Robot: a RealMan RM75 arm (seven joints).
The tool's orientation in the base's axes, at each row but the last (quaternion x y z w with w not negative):
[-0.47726, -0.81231, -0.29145, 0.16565]
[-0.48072, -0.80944, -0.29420, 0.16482]
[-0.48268, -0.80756, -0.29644, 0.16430]
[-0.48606, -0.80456, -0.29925, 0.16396]
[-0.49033, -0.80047, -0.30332, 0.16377]
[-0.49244, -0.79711, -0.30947, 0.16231]
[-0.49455, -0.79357, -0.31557, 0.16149]
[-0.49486, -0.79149, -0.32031, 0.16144]
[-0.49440, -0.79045, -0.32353, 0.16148]
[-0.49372, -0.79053, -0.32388, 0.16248]
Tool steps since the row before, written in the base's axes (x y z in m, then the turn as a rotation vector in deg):
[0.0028, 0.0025, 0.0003, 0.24, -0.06, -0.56]
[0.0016, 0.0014, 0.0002, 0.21, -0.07, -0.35]
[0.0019, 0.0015, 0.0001, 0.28, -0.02, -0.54]
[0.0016, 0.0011, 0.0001, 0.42, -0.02, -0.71]
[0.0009, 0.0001, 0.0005, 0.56, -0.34, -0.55]
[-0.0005, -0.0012, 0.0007, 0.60, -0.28, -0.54]
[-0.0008, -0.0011, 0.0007, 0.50, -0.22, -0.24]
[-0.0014, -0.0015, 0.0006, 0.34, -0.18, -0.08]
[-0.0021, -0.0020, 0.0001, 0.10, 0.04, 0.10]
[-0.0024, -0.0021, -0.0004, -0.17, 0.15, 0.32]
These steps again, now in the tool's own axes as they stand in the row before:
[0.0005, 0.0035, 0.0014, -0.46, 0.01, 0.40]
[0.0003, 0.0020, 0.0008, -0.34, 0.05, 0.23]
[0.0002, 0.0022, 0.0009, -0.45, 0.07, 0.41]
[0.0000, 0.0018, 0.0007, -0.61, 0.13, 0.54]
[-0.0001, 0.0010, -0.0003, -0.80, 0.20, 0.22]
[-0.0002, -0.0006, -0.0013, -0.77, 0.26, 0.25]
[0.0000, -0.0008, -0.0013, -0.52, 0.29, 0.06]
[0.0000, -0.0015, -0.0015, -0.32, 0.22, -0.04]
[-0.0003, -0.0024, -0.0016, 0.04, 0.14, -0.04]
[-0.0005, -0.0029, -0.0013, 0.36, 0.01, -0.15]

